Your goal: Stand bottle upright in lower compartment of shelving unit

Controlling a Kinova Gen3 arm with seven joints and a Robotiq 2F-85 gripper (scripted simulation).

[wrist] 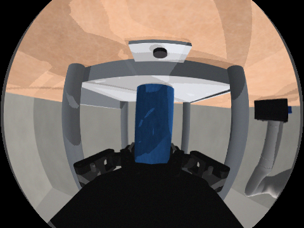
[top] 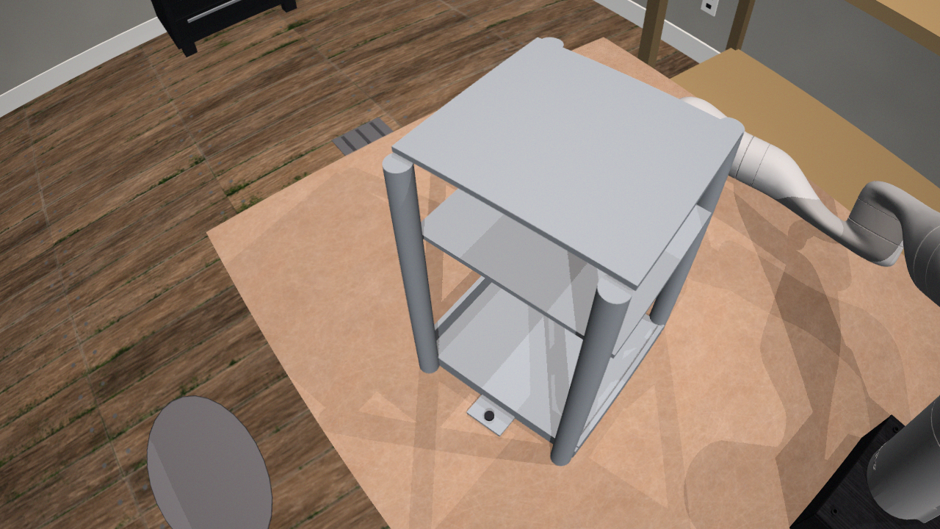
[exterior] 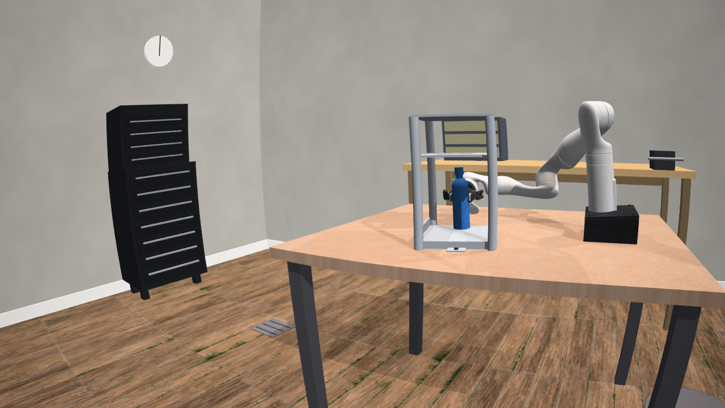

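Right now my hand is 6 cm to the right of the grey shelving unit, 6 cm below it and 1 cm past it. Round my hand: blue bottle 2 cm above.
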